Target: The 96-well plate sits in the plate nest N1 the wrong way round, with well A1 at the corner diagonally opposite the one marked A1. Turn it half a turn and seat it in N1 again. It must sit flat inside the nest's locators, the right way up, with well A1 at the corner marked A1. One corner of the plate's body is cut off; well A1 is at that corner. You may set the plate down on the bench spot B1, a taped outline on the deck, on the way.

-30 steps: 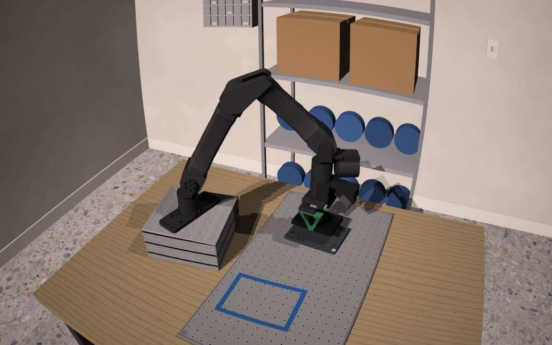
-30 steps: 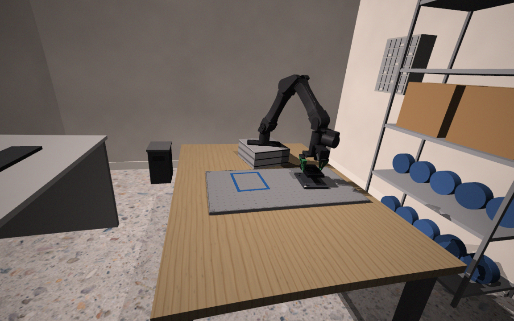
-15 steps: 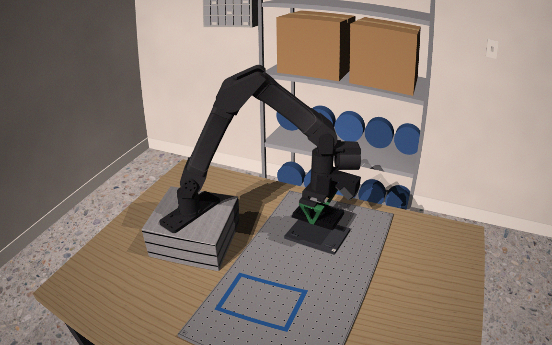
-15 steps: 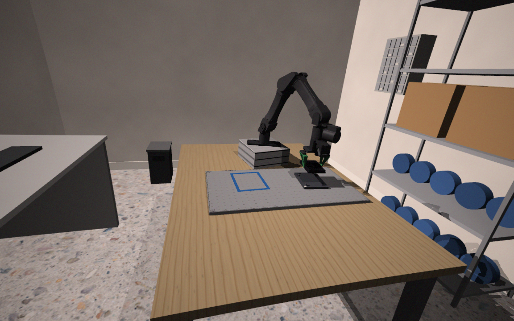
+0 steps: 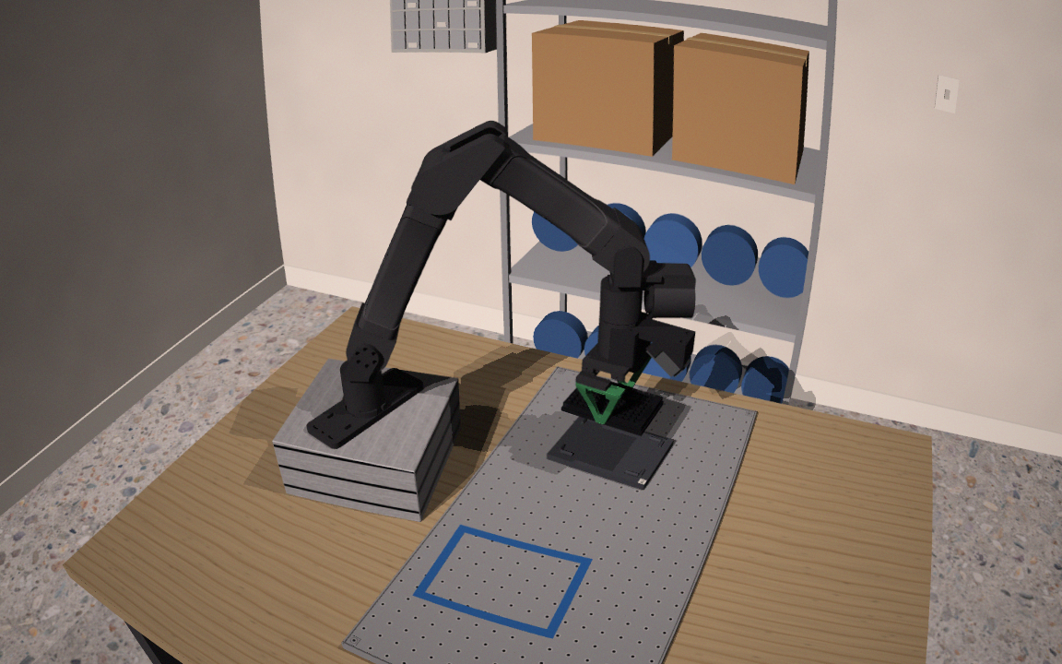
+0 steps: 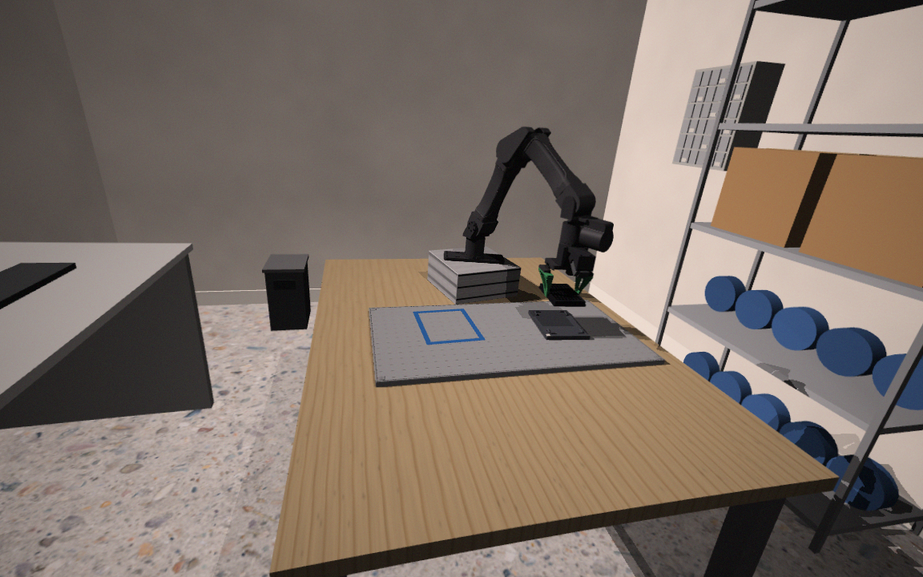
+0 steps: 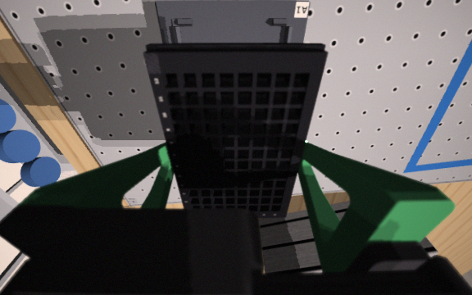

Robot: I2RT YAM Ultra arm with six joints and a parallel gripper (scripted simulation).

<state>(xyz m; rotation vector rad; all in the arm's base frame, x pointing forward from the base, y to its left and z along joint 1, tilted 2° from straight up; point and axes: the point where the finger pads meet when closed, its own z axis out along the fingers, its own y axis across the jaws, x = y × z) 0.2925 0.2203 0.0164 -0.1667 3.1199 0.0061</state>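
Right now my hand is right at the black 96-well plate. The rest, counted from my hand: white A1 label: 80 mm below, 80 mm ahead, 40 mm to the right; dark plate nest N1: 90 mm below.
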